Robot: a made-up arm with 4 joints.
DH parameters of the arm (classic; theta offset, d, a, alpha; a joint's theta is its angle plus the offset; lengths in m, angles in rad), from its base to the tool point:
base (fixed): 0 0 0 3.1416
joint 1: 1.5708 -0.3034 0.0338 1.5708
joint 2: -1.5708 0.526 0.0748 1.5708
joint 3: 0 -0.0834 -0.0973 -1.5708
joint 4: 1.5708 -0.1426 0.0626 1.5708
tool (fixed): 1.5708 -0.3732 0 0
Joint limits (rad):
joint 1: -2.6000..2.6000
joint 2: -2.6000..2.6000
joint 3: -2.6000..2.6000
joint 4: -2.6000..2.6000
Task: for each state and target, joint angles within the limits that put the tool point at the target. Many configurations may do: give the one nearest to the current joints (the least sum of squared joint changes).
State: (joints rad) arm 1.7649 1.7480 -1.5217 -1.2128
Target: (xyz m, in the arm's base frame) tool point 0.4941 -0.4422 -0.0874
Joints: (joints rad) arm 1.0771 1.9699 -1.3970 -1.3338
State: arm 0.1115 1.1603 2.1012 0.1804
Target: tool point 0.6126 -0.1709 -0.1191
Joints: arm -0.4650 1.6950 2.6000 -0.6950
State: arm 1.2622 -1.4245 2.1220 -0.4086
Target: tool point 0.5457 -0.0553 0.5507
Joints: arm 1.0628 -1.6112 2.3309 -0.3394
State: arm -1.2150 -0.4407 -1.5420 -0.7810
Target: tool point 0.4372 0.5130 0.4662
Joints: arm -1.6144 -0.5070 -1.2921 -1.6457
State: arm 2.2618 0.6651 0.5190 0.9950
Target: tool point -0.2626 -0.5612 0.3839
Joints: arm 2.5413 1.1638 -0.4248 1.0615
